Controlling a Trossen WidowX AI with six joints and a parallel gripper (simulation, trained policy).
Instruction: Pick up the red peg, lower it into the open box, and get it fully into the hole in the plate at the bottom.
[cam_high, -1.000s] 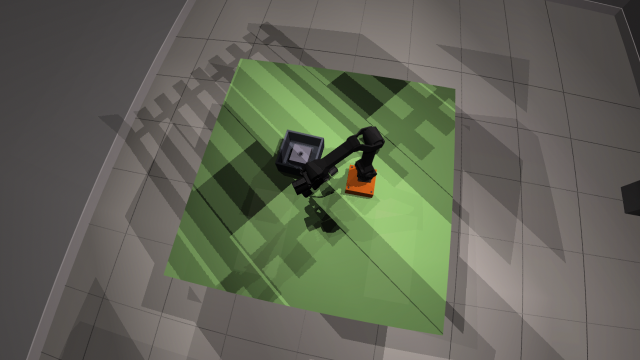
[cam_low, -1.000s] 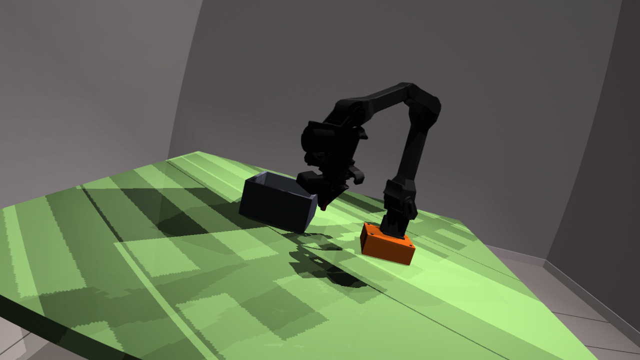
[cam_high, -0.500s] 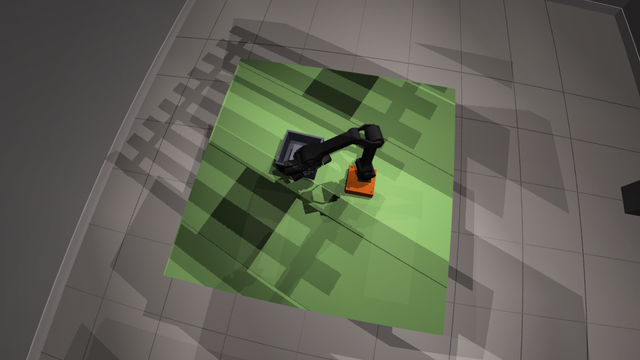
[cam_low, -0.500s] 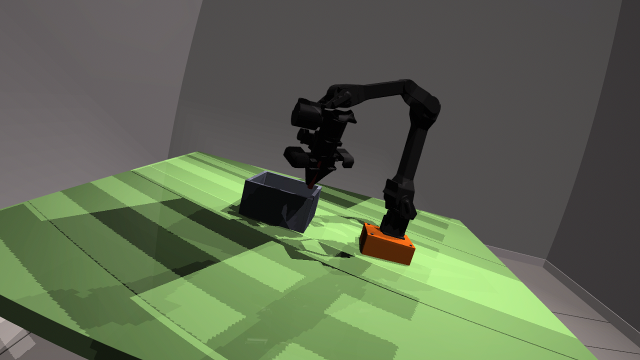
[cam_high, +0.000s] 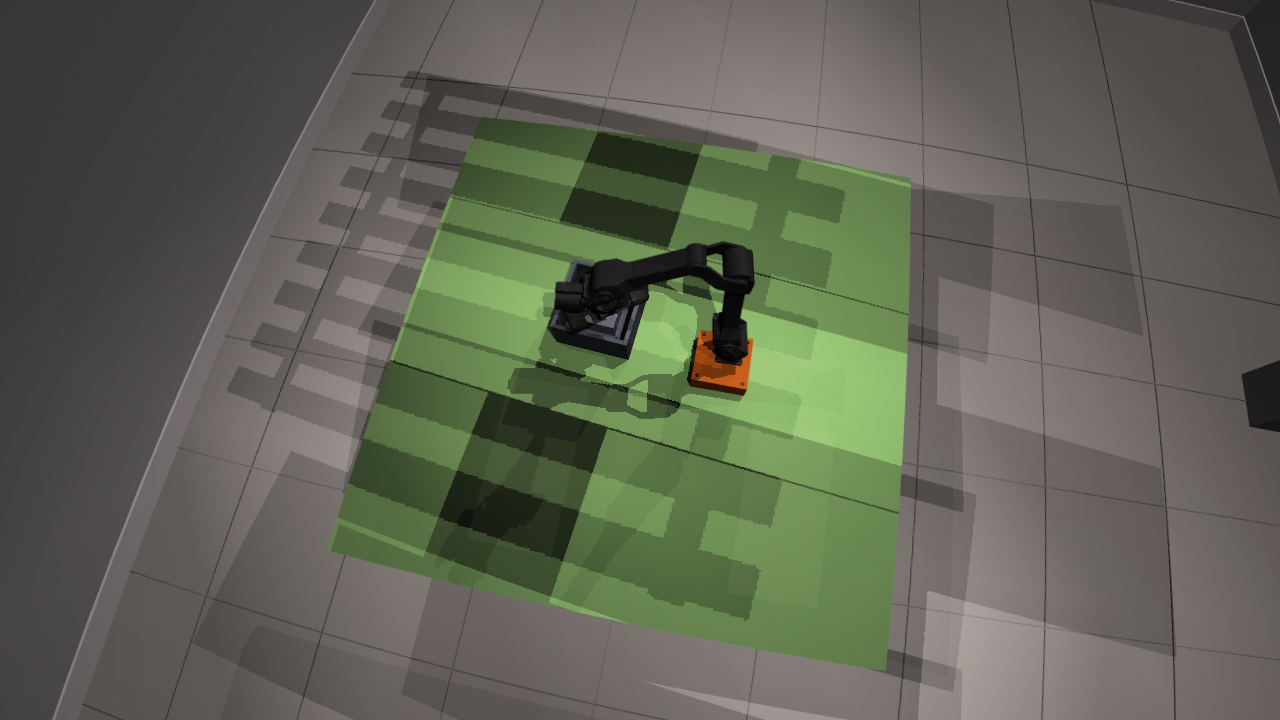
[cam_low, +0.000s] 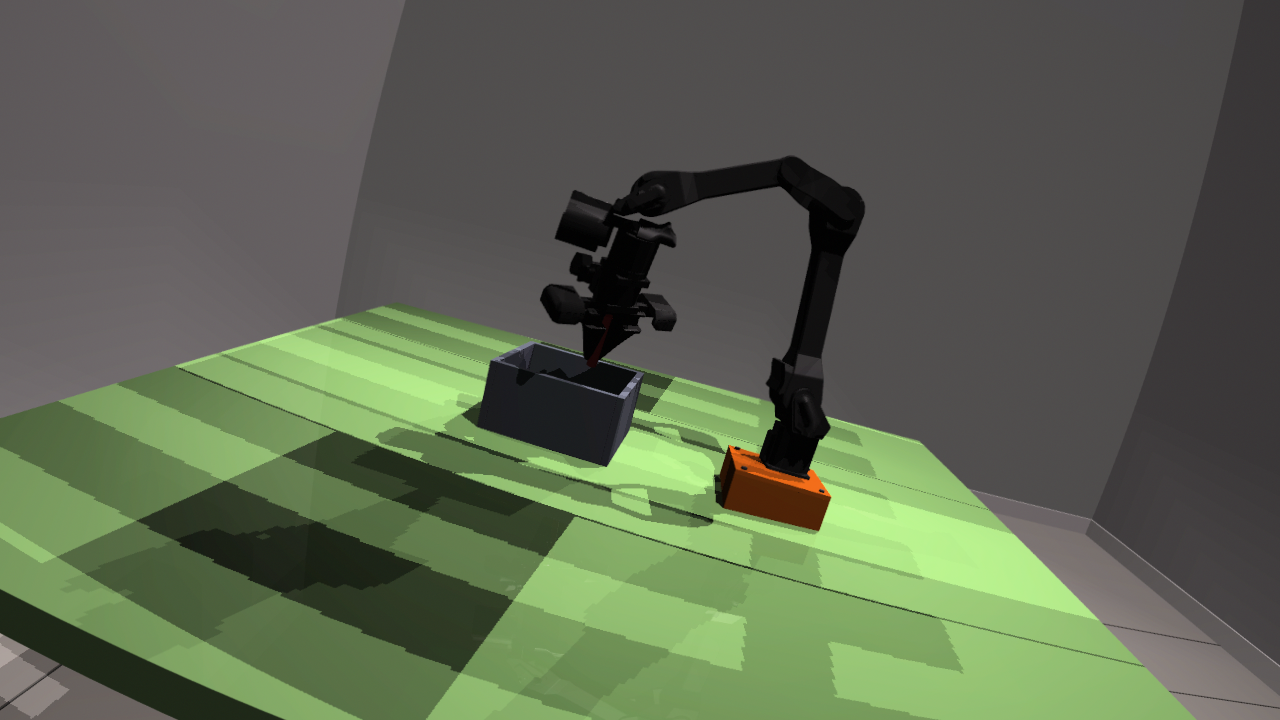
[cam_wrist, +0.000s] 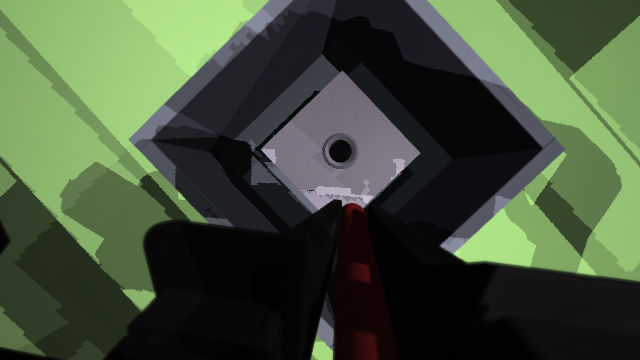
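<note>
My gripper tip is 2 cm short of the grey plate, 3 cm to the left of it and 8 cm above it. From my gripper tip the other things lie so: dark box 2 cm ahead, 3 cm to the right, 10 cm below; then red peg 1 cm behind, 1 cm to the left, 3 cm above.
</note>
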